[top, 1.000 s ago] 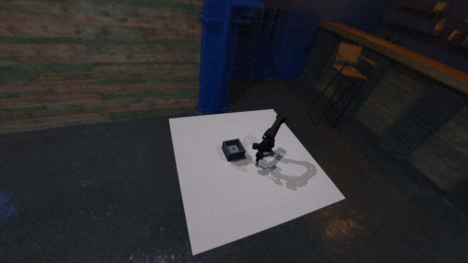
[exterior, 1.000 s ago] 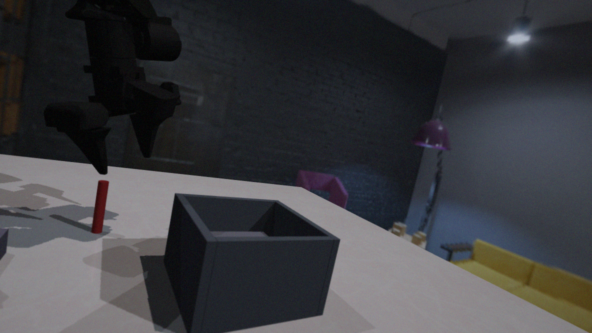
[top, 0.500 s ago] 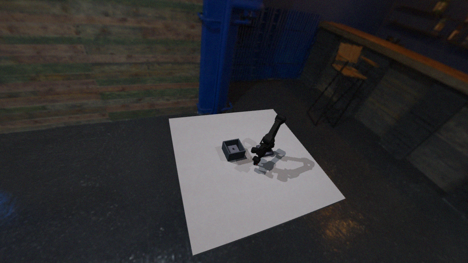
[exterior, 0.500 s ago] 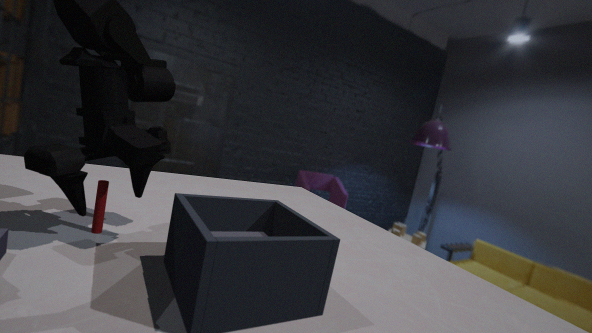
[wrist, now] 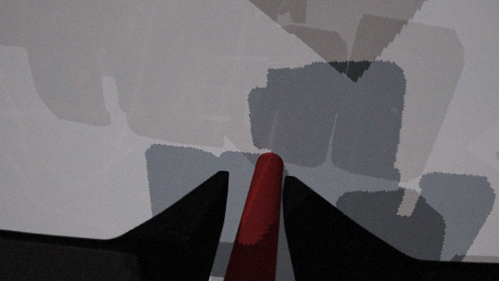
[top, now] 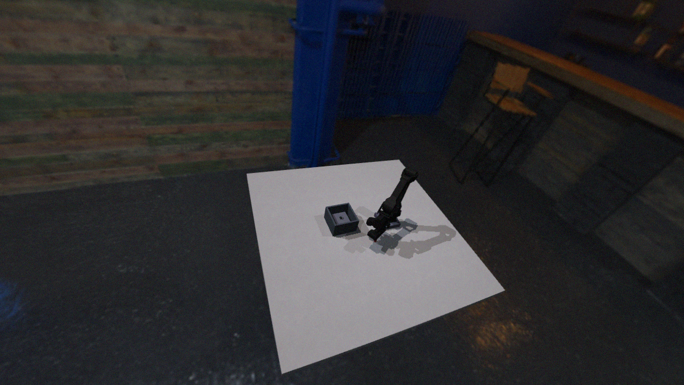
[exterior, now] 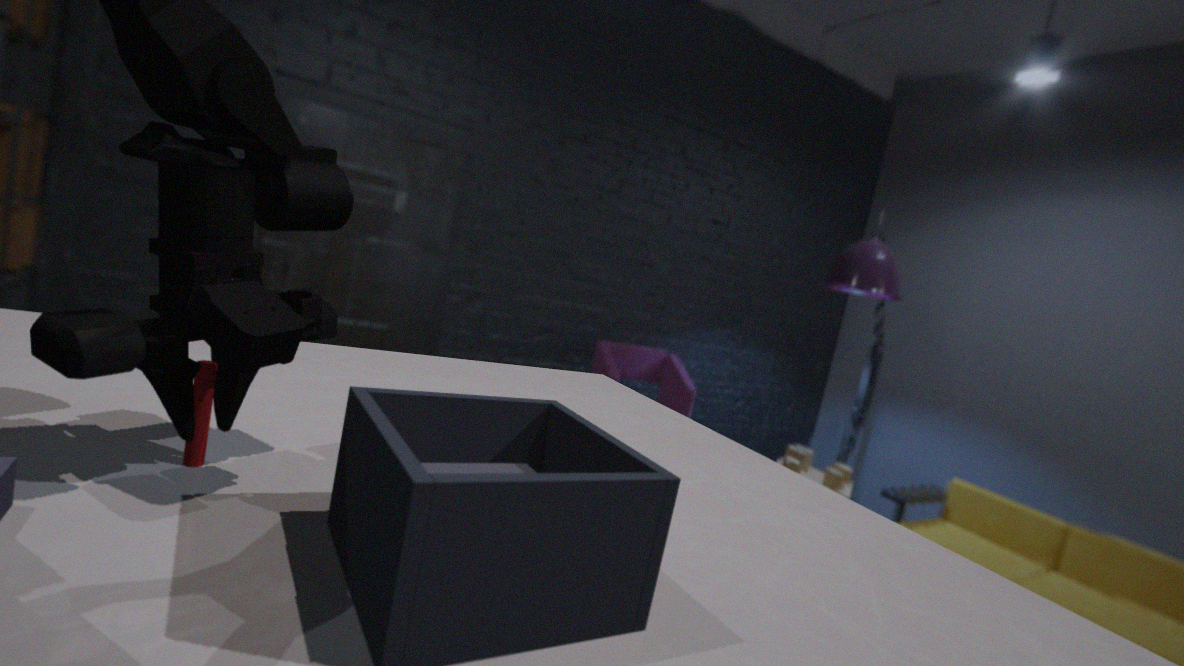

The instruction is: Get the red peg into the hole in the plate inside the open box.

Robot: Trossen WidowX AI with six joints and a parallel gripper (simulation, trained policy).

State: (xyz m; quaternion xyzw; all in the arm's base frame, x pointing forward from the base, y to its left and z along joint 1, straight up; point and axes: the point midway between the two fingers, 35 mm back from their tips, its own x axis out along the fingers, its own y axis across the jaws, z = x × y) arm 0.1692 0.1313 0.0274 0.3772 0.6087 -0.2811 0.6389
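The grey plate is 17 cm ahead of my gripper tip, 17 cm to the right of it and 2 cm above it. The rest, counted from my gripper tip: red peg (2 cm above); then dark box (17 cm ahead, 17 cm to the right).
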